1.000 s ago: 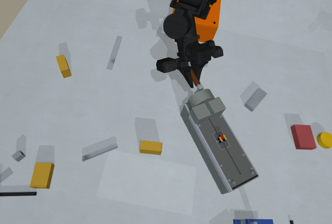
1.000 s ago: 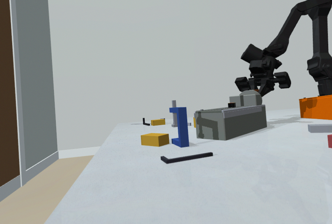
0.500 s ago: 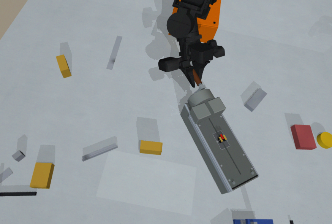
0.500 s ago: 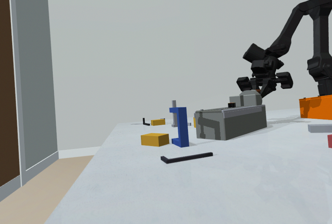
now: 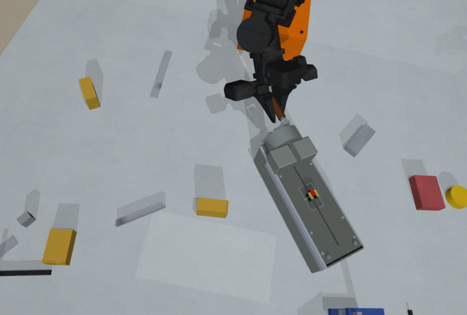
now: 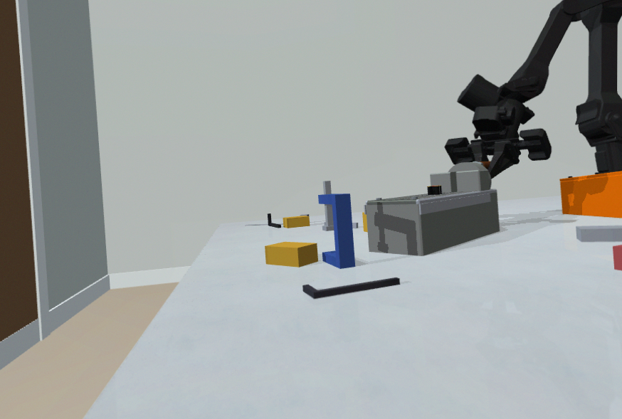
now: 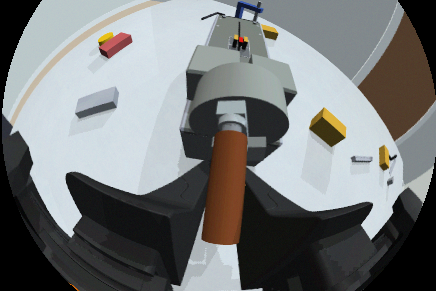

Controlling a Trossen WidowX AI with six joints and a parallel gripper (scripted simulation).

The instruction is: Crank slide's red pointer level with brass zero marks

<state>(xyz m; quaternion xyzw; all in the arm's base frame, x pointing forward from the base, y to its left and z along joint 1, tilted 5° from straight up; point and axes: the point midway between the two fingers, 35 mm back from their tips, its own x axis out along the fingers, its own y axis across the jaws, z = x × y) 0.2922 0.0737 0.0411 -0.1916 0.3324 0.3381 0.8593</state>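
The brown handle is 3 cm above my gripper tip, 1 cm to the right of it and 1 cm behind it. From my gripper tip the other things lie so: red pointer: 12 cm ahead, 11 cm to the left, 1 cm below; grey block: 20 cm to the left, 10 cm behind, 8 cm below; blue clamp: 29 cm ahead, 25 cm to the left, 4 cm below.
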